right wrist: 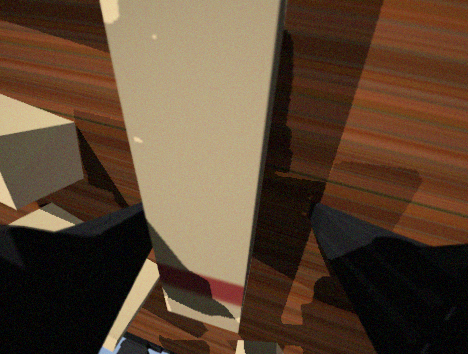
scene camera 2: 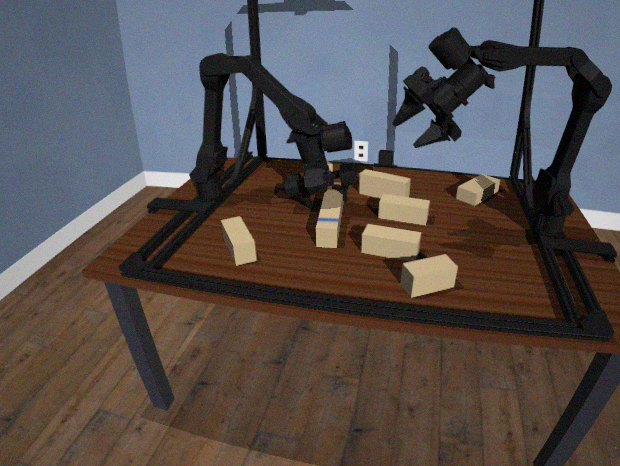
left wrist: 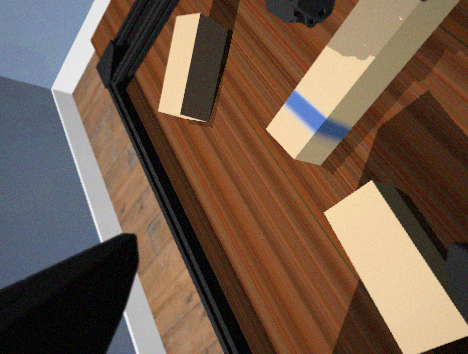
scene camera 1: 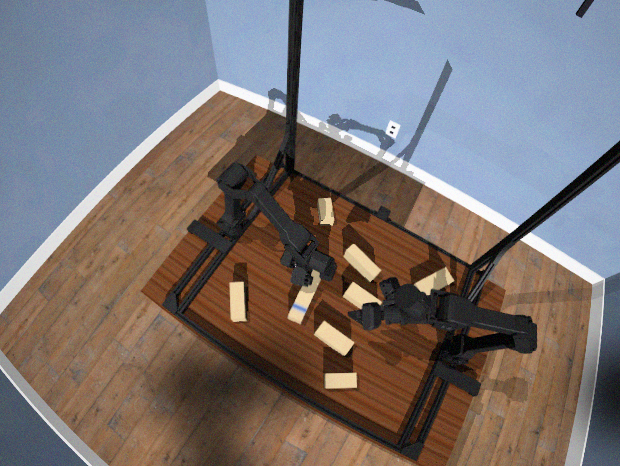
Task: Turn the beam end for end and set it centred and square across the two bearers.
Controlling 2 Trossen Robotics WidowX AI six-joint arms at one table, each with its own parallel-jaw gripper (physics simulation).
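Where they show: left gripper, fingertip midpoint: (scene camera 2: 404,136) (left wrist: 289,252) (scene camera 1: 358,311); right gripper, fingertip midpoint: (right wrist: 240,205) (scene camera 1: 313,271); left arm's base, link origin: (scene camera 2: 548,229) (scene camera 1: 450,353); right arm's base, link origin: (scene camera 2: 209,195) (scene camera 1: 232,229).
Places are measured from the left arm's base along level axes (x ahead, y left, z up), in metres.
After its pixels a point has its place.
The long pale beam (scene camera 1: 299,306) {x 0.547, y 0.124, z 0.031 m} (scene camera 2: 328,233) {x 0.535, y 0.167, z 0.018 m} (left wrist: 332,75) {x 0.547, y 0.090, z 0.031 m} (right wrist: 195,150) {x 0.558, y 0.026, z 0.031 m} lies on the table; its blue band is at the near end in scene camera 2, its red band at the far end, seen in the right wrist view. My right gripper (scene camera 2: 325,199) {x 0.574, y -0.019, z -0.007 m} (right wrist: 240,205) {x 0.574, y -0.019, z -0.007 m} is open, its fingers on either side of the beam near the red band. One fingertip appears close to the beam's edge, the other stands apart. My left gripper (scene camera 2: 405,134) {x 0.386, y 0.104, z 0.232 m} is open and empty, high above the table. Pale blocks (scene camera 1: 362,262) {x 0.439, y -0.120, z 0.044 m} (scene camera 2: 384,184) {x 0.438, y -0.111, z 0.026 m}, (scene camera 1: 334,338) {x 0.396, y 0.157, z 0.028 m} (scene camera 2: 390,241) {x 0.397, y 0.180, z 0.022 m} lie nearby; I cannot tell which blocks are the two bearers.
More pale blocks lie around: one (scene camera 1: 238,301) {x 0.725, y 0.218, z 0.031 m} (scene camera 2: 239,241) {x 0.706, y 0.261, z 0.031 m} (left wrist: 181,70) {x 0.720, y 0.217, z 0.031 m} left of the beam, one (scene camera 1: 340,380) {x 0.313, y 0.266, z 0.031 m} (scene camera 2: 429,275) {x 0.312, y 0.294, z 0.026 m} near the front, one (scene camera 1: 358,294) {x 0.397, y -0.015, z 0.028 m} (scene camera 2: 403,209) {x 0.378, y 0.010, z 0.016 m} right of the beam, one (scene camera 1: 325,210) {x 0.655, y -0.244, z 0.028 m} at the back and one (scene camera 2: 477,189) {x 0.175, y -0.159, z 0.019 m} at the back right. A black frame (scene camera 2: 320,300) {x 0.503, y 0.377, z 0.001 m} edges the table.
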